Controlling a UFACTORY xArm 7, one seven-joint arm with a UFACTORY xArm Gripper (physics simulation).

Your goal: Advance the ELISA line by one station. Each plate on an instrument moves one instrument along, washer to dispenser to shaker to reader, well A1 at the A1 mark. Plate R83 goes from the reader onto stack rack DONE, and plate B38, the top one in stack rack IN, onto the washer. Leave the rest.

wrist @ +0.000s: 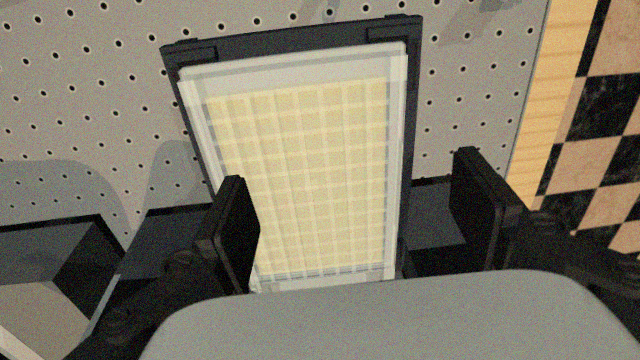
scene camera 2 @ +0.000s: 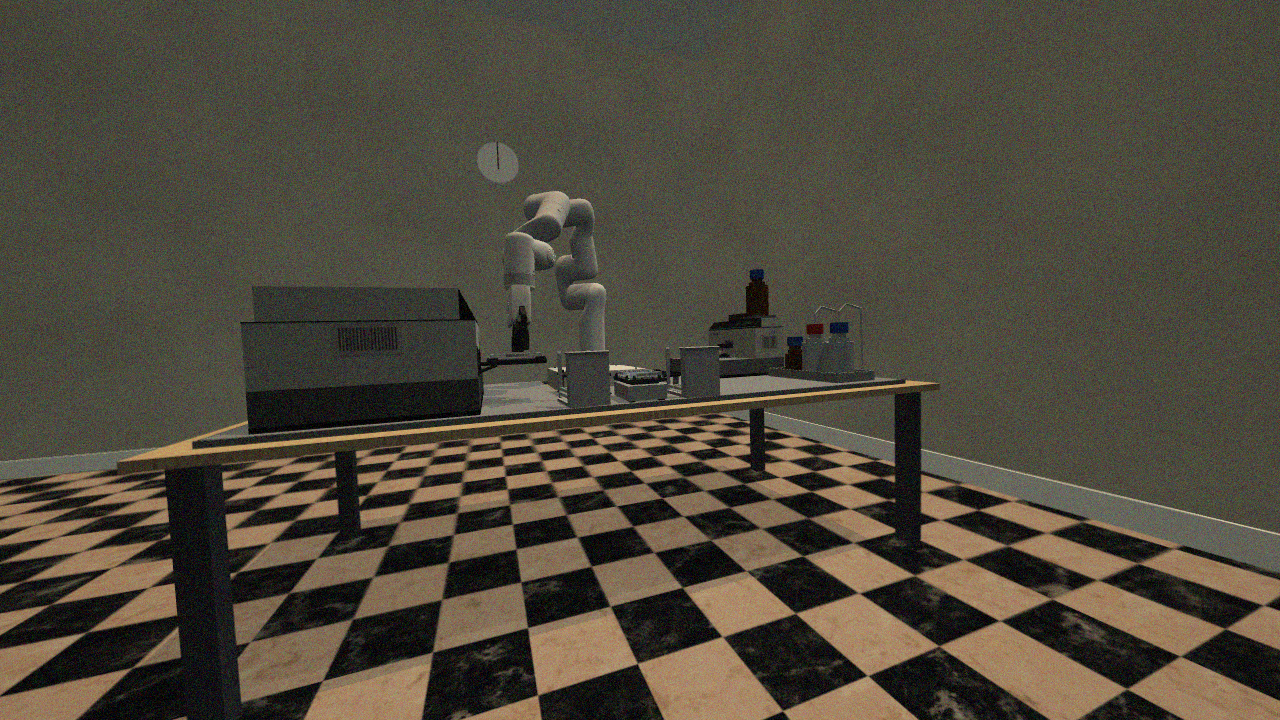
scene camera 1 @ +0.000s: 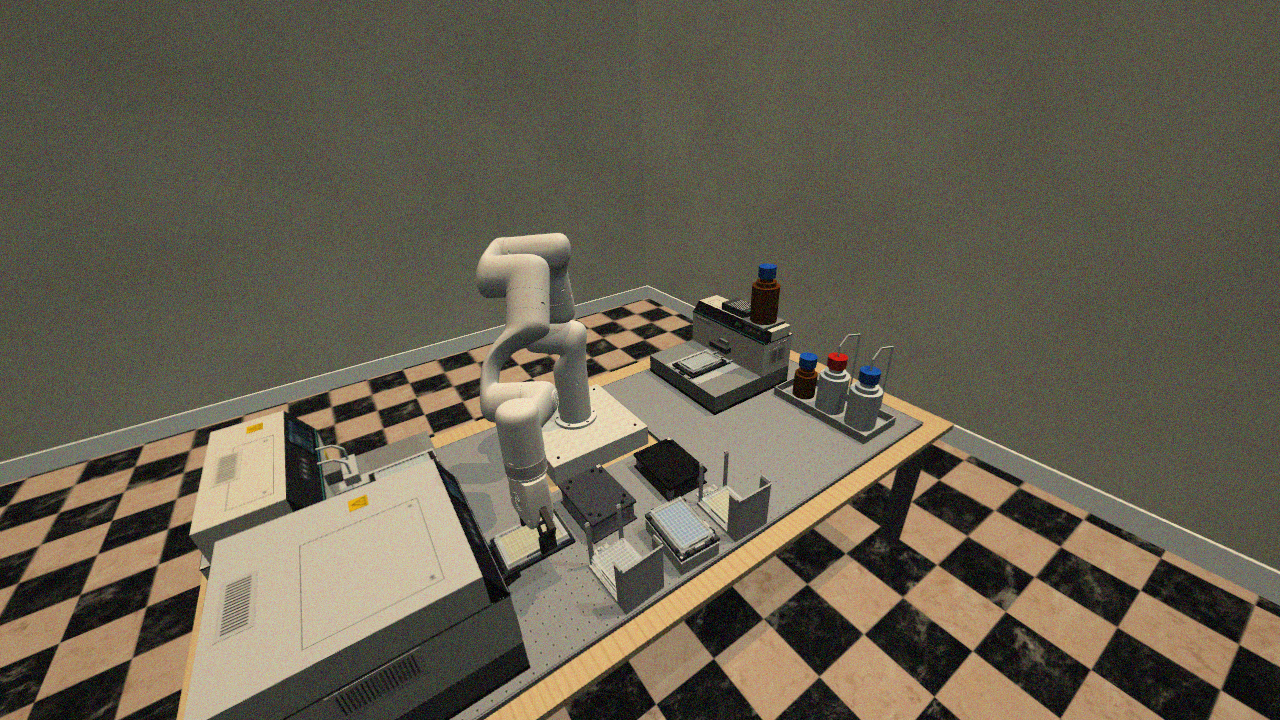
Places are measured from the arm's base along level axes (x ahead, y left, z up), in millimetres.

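Pixels of known places: gripper, between the fingertips: (wrist: 349,190) (scene camera 2: 520,350) (scene camera 1: 538,536); arm's base, origin of its link: (scene camera 1: 575,417).
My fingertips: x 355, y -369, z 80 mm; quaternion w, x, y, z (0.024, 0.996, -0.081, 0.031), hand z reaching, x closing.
For each thing: its middle in the pictures, then the offset to it from my fingertips. "spot": a spot on its surface instead.
- plate with yellow wells, middle of its body: (wrist: 310,194) (scene camera 1: 531,537) (scene camera 2: 515,356) 19 mm back, 7 mm right, 13 mm down
- dark carrier, middle of its body: (wrist: 310,181) (scene camera 1: 532,541) (scene camera 2: 516,360) 18 mm back, 6 mm right, 24 mm down
- large instrument, middle of its body: (scene camera 1: 372,610) (scene camera 2: 388,354) 79 mm back, 285 mm right, 3 mm up
- plate with light blue wells, middle of its body: (scene camera 1: 681,523) (scene camera 2: 638,374) 147 mm ahead, 261 mm left, 70 mm down
- dark square unit, middle of its body: (scene camera 1: 594,497) 78 mm back, 201 mm left, 97 mm down
- black box, middle of its body: (scene camera 1: 666,464) (scene camera 2: 650,379) 30 mm back, 413 mm left, 106 mm down
- bottle tray, a spot on its surface: (scene camera 1: 863,436) spot: 303 mm ahead, 866 mm left, 107 mm down
A plate with yellow wells (scene camera 1: 516,544) (wrist: 310,175) lies on the dark carrier (wrist: 295,40) (scene camera 2: 510,360) that sticks out of the large instrument (scene camera 1: 358,555) (scene camera 2: 358,367) at the left. My gripper (scene camera 1: 546,531) (scene camera 2: 520,342) (wrist: 349,190) is open and empty just above the plate. In the wrist view one finger overlaps the plate's left edge and the other stands off its right edge. A plate with light blue wells (scene camera 1: 682,525) sits on a low block between two stack racks (scene camera 1: 638,582) (scene camera 1: 750,510) (scene camera 2: 588,377) (scene camera 2: 699,371). The right rack holds a pale yellow plate; the left rack's contents and all labels are unclear.
A dark square unit (scene camera 1: 597,497) and a black box (scene camera 1: 669,465) stand between arm and racks. At the back right is an instrument (scene camera 1: 742,344) with a pale rectangle on its deck and a brown bottle on top. A bottle tray (scene camera 1: 863,436) stands beside it. Another instrument (scene camera 1: 241,474) stands back left.
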